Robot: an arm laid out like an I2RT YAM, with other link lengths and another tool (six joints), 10 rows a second.
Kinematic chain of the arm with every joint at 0, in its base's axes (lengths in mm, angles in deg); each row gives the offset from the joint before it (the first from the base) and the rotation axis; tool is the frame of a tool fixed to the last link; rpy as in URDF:
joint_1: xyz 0 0 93.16 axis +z
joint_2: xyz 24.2 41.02 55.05 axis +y
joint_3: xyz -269.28 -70.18 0 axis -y
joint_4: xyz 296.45 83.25 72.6 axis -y
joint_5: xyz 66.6 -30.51 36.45 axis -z
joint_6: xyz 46.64 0 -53.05 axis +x
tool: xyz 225 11 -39 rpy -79 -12.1 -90
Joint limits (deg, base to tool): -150..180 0..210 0..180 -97..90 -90..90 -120..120
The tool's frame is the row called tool.
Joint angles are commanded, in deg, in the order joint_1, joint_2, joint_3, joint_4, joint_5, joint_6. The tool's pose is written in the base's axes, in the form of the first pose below.
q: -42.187 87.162 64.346 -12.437 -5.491 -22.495
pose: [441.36, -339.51, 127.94, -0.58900, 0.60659, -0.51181, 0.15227]
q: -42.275 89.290 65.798 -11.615 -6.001 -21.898
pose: [449.99, -344.68, 125.41, -0.58560, 0.60818, -0.51209, 0.15798]
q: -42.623 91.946 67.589 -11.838 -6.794 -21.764
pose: [455.46, -349.16, 116.38, -0.58703, 0.61282, -0.50338, 0.16263]
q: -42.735 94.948 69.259 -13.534 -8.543 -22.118
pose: [459.25, -343.31, 96.95, -0.59829, 0.61872, -0.47865, 0.17357]
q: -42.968 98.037 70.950 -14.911 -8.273 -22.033
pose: [457.20, -346.22, 77.37, -0.60156, 0.63188, -0.45840, 0.16949]
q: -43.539 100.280 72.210 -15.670 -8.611 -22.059
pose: [455.38, -350.16, 64.44, -0.60229, 0.64045, -0.44549, 0.16912]
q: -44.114 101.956 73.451 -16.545 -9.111 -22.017
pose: [453.93, -353.43, 56.34, -0.60179, 0.64732, -0.43559, 0.17054]
